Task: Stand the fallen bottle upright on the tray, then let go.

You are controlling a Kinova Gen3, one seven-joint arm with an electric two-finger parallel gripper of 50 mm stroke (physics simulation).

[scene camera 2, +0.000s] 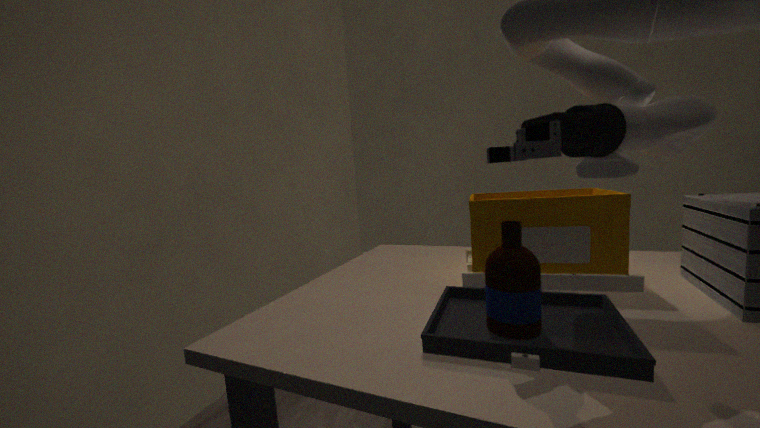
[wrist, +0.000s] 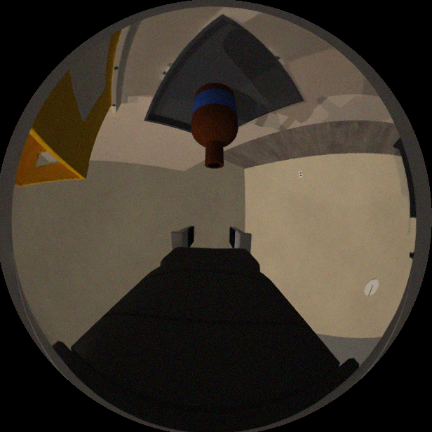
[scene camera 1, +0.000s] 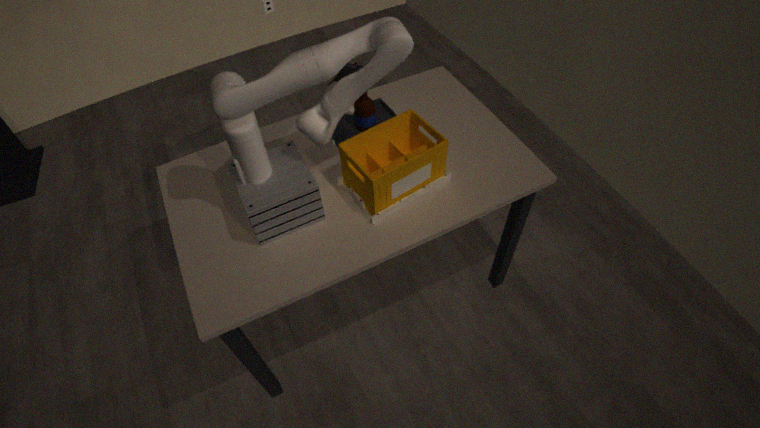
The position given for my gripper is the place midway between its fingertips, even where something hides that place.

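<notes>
There's a brown bottle (scene camera 2: pixel 512 272) here, and the wrist view shows me the bottle (wrist: pixel 214 125) too. Then there's my own gripper (scene camera 2: pixel 501 153), and the wrist view also gives me the gripper (wrist: pixel 211 233).
</notes>
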